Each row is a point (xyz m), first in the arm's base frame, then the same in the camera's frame.
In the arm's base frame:
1: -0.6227 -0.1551 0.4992
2: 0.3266 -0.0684 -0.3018
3: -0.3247 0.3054 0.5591
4: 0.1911 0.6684 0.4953
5: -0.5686 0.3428 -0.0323
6: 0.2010 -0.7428 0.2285
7: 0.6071 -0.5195 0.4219
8: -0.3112 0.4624 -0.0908
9: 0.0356 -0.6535 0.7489
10: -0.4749 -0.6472 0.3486
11: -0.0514 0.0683 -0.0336
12: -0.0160 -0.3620 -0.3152
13: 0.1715 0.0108 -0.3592
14: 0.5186 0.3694 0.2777
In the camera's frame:
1: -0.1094 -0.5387 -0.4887
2: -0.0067 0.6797 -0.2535
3: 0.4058 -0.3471 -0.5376
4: 0.8469 0.1010 -0.6183
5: 0.2521 -0.2513 0.0771
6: -0.5513 0.3440 -0.8388
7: -0.2071 0.5749 -1.1223
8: 0.4077 -0.0097 0.0398
9: -0.3823 -0.0726 -1.1613
10: -0.5790 -0.3010 -0.5868
11: 0.1031 0.2091 -0.2525
12: -0.3624 0.4145 -0.1702
13: 0.0216 0.5717 -0.1080
14: 0.5838 0.5134 -0.6871

